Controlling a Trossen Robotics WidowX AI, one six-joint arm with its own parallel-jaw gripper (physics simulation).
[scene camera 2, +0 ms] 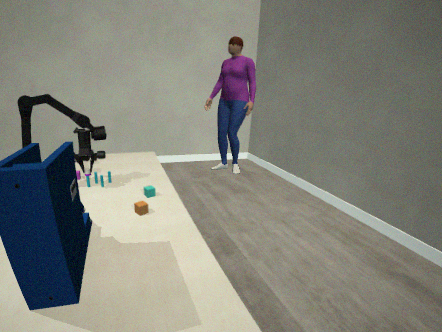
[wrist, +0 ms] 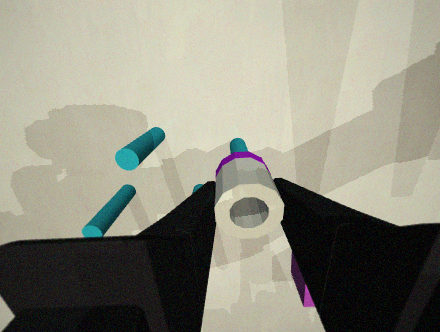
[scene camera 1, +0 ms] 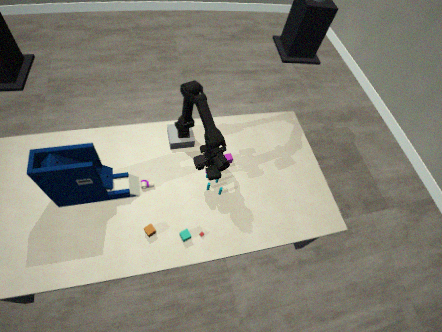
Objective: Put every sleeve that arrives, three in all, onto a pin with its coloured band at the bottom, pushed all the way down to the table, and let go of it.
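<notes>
My gripper [scene camera 2: 88, 171] [wrist: 244, 187] is shut on a grey-white sleeve [wrist: 242, 175], held upright with its purple band [wrist: 243, 155] [scene camera 2: 88, 175] at the bottom. The band is at the top of one teal pin [scene camera 2: 88, 181] [wrist: 238, 145]; the sleeve hides that pin's upper part in the wrist view, and no teal shows in its bore. Other pins [wrist: 140, 148] [wrist: 109, 211] [wrist: 198, 188] stand bare beside it. In scene camera 1 the arm's hand hides the fingers. A second purple-banded sleeve [scene camera 1: 150, 186] lies on its side at the chute's end. A third sleeve does not show.
A tall blue dispenser [scene camera 1: 80, 187] [scene camera 2: 30, 225] stands on the table at left. A magenta cube [scene camera 1: 228, 158] [scene camera 2: 78, 175] [wrist: 308, 296] is close to the gripper. An orange cube [scene camera 1: 150, 230] [scene camera 2: 141, 208], teal cube [scene camera 1: 185, 235] [scene camera 2: 149, 191] and small red cube [scene camera 1: 201, 234] lie near the front edge.
</notes>
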